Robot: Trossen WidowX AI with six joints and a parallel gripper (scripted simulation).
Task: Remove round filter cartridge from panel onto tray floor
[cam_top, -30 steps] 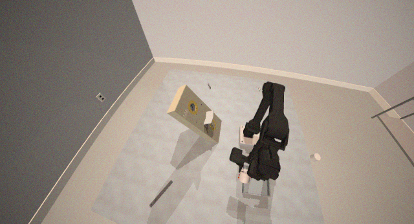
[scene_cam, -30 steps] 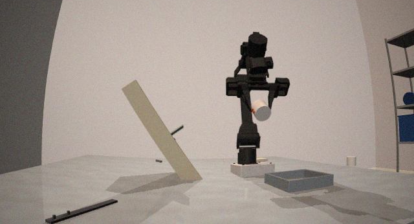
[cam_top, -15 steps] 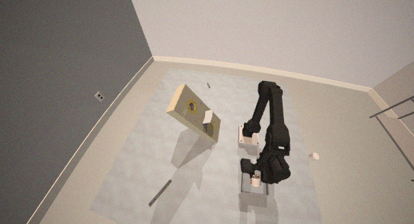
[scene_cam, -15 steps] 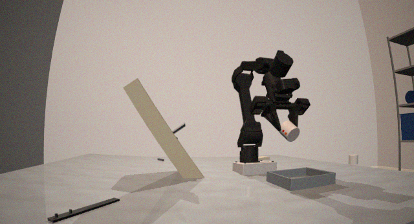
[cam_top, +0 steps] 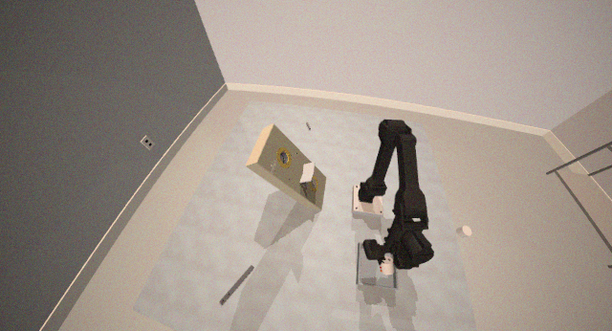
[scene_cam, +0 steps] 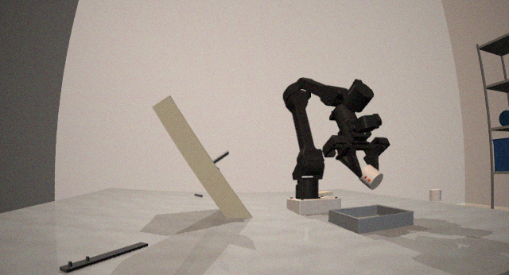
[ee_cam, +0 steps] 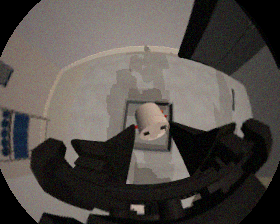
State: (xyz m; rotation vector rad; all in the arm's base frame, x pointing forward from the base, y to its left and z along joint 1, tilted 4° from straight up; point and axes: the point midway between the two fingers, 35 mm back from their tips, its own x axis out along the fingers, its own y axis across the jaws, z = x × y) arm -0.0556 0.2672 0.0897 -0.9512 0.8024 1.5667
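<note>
My gripper tip is now right at the white round filter cartridge. From my gripper tip the other things lie so: tan service panel (39 cm ahead, 27 cm to the right, 5 cm above); small white cup (42 cm behind, 19 cm to the right, 9 cm below); grey tray (10 cm below).
</note>
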